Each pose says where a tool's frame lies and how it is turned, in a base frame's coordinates. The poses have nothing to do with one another.
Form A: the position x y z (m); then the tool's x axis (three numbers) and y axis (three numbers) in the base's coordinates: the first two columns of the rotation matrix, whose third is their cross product.
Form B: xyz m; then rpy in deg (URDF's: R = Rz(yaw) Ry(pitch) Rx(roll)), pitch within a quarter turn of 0, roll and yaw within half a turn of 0. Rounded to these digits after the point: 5 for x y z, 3 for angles.
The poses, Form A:
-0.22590 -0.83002 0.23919 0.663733 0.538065 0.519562 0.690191 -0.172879 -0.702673
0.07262 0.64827 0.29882 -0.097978 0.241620 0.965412 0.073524 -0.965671 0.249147
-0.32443 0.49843 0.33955 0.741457 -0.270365 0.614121 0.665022 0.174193 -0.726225
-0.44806 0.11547 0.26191 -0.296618 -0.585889 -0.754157 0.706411 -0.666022 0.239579
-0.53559 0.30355 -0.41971 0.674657 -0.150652 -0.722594 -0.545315 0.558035 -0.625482
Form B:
-0.22590 -0.83002 0.23919 -124.676 -31.303 39.030
0.07262 0.64827 0.29882 72.858 -74.887 112.073
-0.32443 0.49843 0.33955 -66.954 -37.888 -20.034
-0.44806 0.11547 0.26191 21.397 48.952 -116.852
-0.53559 0.30355 -0.41971 -64.800 46.269 -12.588

